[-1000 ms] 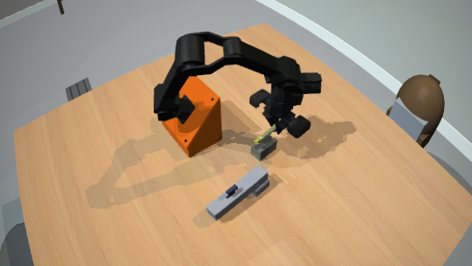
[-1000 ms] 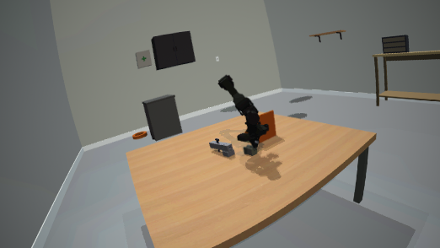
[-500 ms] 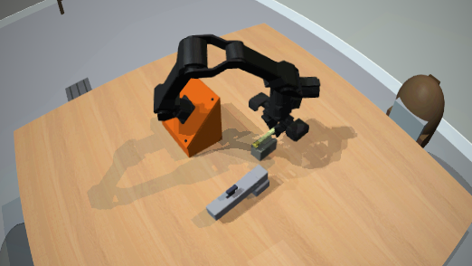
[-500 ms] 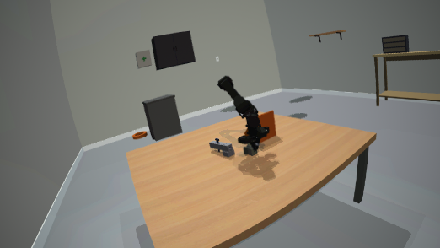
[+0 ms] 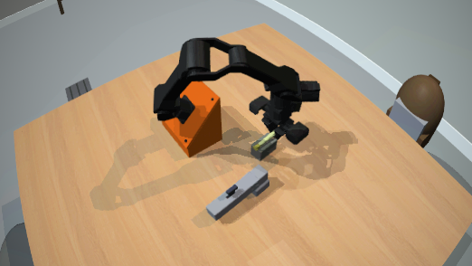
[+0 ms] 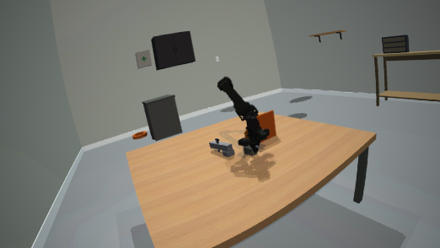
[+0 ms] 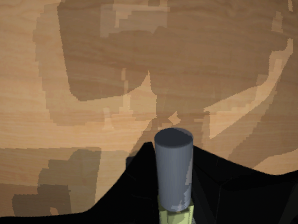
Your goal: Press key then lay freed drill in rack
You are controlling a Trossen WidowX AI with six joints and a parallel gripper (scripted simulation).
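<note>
The drill lies 40 mm to the right of my gripper tip, 30 mm above it and 10 mm ahead of it. Also, from my gripper tip: grey block 200 mm to the right, 100 mm ahead, 20 mm above; then dark key 230 mm to the right, 110 mm ahead, 30 mm above; then grey rack 50 mm to the right.
</note>
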